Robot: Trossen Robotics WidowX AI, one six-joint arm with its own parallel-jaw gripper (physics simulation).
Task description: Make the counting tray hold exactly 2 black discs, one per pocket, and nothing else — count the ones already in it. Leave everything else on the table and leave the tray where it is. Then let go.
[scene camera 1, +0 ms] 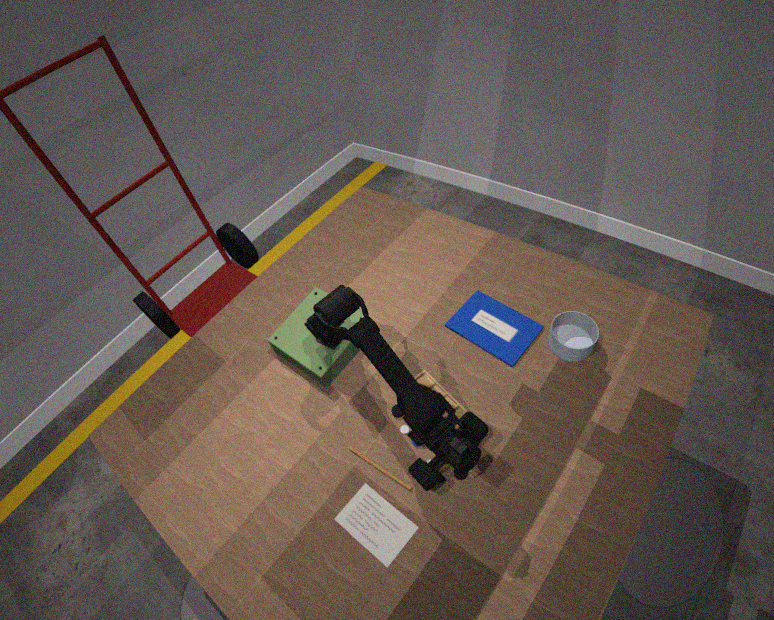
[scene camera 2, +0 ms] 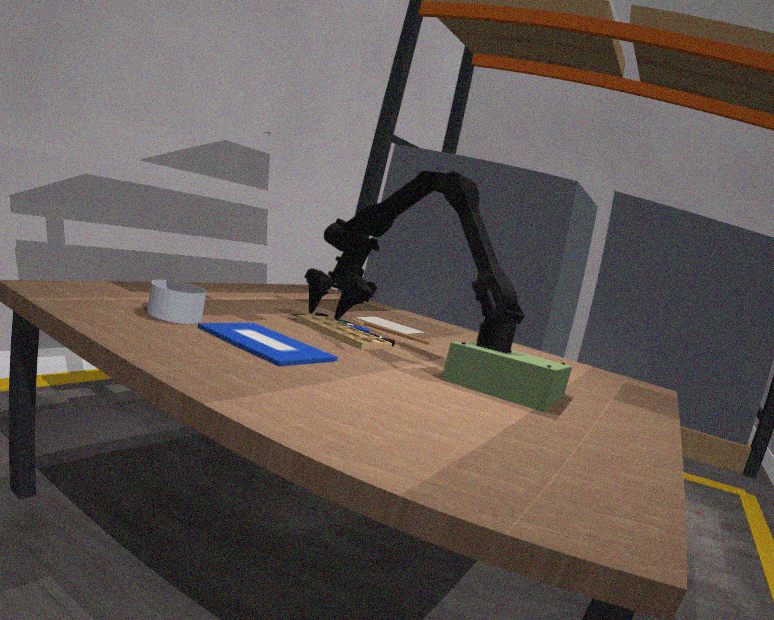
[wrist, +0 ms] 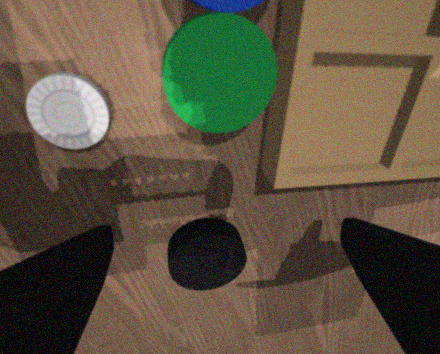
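Observation:
A black disc [wrist: 207, 254] lies flat on the table between the two open fingertips in the wrist view, a little nearer the left one. My gripper [wrist: 229, 232] [scene camera 2: 324, 315] is open and empty, above the table by the tray's end. The wooden counting tray [wrist: 295, 115] [scene camera 1: 441, 389] [scene camera 2: 371, 345] is partly hidden by the arm in scene camera 1. The corner pocket seen in the wrist view has a bare bottom; what the other pockets hold cannot be told. A small black round thing [scene camera 1: 397, 410] shows beside the arm in scene camera 1.
A green disc [wrist: 220, 72] and a blue disc [wrist: 227, 4] lie along the tray's side. A grey ribbed cap [wrist: 68, 111] lies left of them. Around are a pencil [scene camera 1: 381, 469], paper [scene camera 1: 376, 524], a blue booklet [scene camera 1: 471, 310] [scene camera 2: 303, 355] and a grey bowl [scene camera 1: 573, 353] [scene camera 2: 175, 306].

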